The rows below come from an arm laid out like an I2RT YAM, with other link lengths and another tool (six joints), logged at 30 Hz.
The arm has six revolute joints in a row. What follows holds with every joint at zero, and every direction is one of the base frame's.
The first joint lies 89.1 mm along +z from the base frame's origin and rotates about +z.
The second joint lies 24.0 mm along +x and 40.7 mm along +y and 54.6 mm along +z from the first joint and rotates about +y.
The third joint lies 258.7 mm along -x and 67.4 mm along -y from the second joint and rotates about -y.
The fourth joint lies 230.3 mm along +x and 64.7 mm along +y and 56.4 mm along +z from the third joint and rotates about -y.
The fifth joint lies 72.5 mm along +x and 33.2 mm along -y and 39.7 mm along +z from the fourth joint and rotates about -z.
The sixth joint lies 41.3 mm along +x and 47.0 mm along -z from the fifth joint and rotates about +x.
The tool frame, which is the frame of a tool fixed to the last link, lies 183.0 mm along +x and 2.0 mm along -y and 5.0 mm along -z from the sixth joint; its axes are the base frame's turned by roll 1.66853, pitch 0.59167 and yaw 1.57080 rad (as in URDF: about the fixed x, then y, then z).
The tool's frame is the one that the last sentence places.
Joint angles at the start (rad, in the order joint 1, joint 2, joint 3, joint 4, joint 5, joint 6): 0.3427, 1.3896, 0.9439, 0.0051, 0.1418, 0.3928
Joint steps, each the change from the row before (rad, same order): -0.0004, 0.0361, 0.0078, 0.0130, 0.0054, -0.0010; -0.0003, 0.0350, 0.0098, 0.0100, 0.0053, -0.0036; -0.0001, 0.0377, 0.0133, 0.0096, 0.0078, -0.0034; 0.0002, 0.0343, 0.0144, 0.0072, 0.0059, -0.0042; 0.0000, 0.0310, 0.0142, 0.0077, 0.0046, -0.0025; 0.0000, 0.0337, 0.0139, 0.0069, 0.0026, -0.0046; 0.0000, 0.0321, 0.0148, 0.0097, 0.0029, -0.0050; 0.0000, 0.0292, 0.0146, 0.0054, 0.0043, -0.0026; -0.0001, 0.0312, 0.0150, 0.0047, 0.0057, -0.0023; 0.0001, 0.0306, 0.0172, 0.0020, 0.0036, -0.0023; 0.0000, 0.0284, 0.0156, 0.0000, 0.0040, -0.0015; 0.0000, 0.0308, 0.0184, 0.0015, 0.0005, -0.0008; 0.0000, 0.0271, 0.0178, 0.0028, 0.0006, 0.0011
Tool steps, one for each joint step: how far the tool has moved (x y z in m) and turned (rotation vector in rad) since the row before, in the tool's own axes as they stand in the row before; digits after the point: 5 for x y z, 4 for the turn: 0.00099, -0.00478, 0.00936, 0.0160, -0.0029, -0.0028; 0.00097, -0.00439, 0.00896, 0.0159, -0.0030, -0.0055; 0.00056, -0.00390, 0.00950, 0.0159, -0.0053, -0.0052; 0.00086, -0.00287, 0.00852, 0.0134, -0.0036, -0.0060; 0.00074, -0.00175, 0.00767, 0.0097, -0.0030, -0.0038; 0.00168, -0.00316, 0.00853, 0.0130, -0.0005, -0.0068; 0.00121, -0.00146, 0.00803, 0.0079, -0.0018, -0.0062; 0.00090, -0.00195, 0.00733, 0.0098, -0.0026, -0.0040; 0.00089, -0.00290, 0.00796, 0.0123, -0.0035, -0.0040; 0.00136, -0.00232, 0.00769, 0.0117, -0.0013, -0.0044; 0.00131, -0.00301, 0.00725, 0.0131, -0.0014, -0.0038; 0.00205, -0.00199, 0.00778, 0.0105, 0.0017, -0.0031; 0.00152, -0.00063, 0.00677, 0.0063, 0.0009, -0.0002
